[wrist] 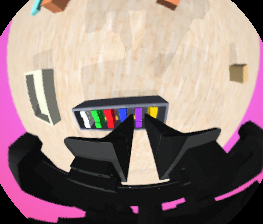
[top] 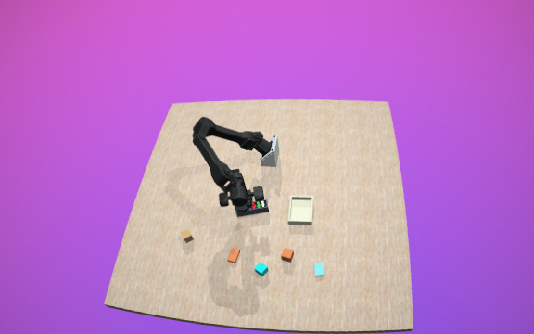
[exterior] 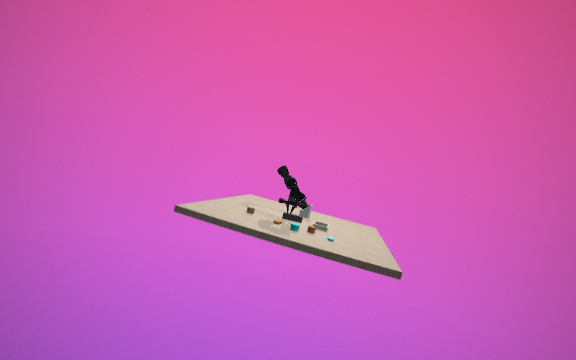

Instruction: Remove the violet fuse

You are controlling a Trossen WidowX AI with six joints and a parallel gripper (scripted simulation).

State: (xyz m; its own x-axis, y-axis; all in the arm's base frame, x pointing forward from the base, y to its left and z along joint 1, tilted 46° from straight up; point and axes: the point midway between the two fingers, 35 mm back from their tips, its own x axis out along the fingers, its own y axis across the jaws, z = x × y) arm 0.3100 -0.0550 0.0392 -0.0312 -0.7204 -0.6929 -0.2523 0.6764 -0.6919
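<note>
My gripper tip is now 10 mm past the cream tray, 240 mm to the right of it and 30 mm above it. The rest, counted from my gripper tip: violet fuse: 10 mm below.
</note>
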